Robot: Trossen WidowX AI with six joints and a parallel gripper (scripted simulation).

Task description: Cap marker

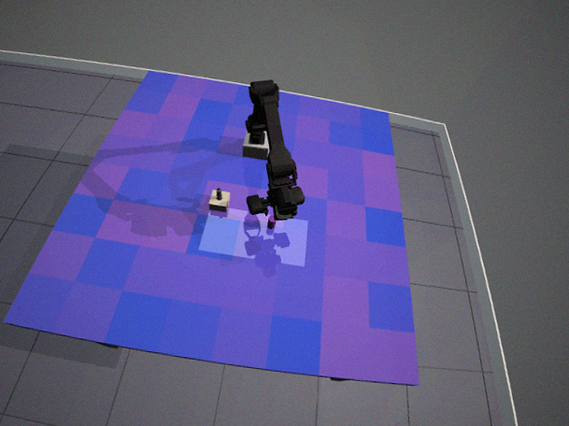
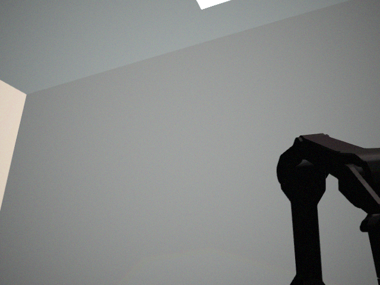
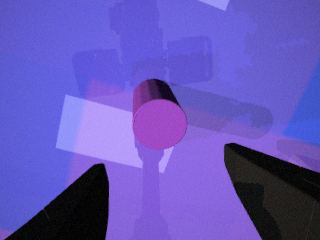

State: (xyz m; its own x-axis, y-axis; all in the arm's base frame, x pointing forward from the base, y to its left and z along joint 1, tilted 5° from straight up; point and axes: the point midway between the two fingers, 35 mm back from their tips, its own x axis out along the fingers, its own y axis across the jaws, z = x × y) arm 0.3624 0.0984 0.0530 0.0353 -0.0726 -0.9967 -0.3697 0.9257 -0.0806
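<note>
Now: the marker cap 6 cm below my gripper tip.
</note>
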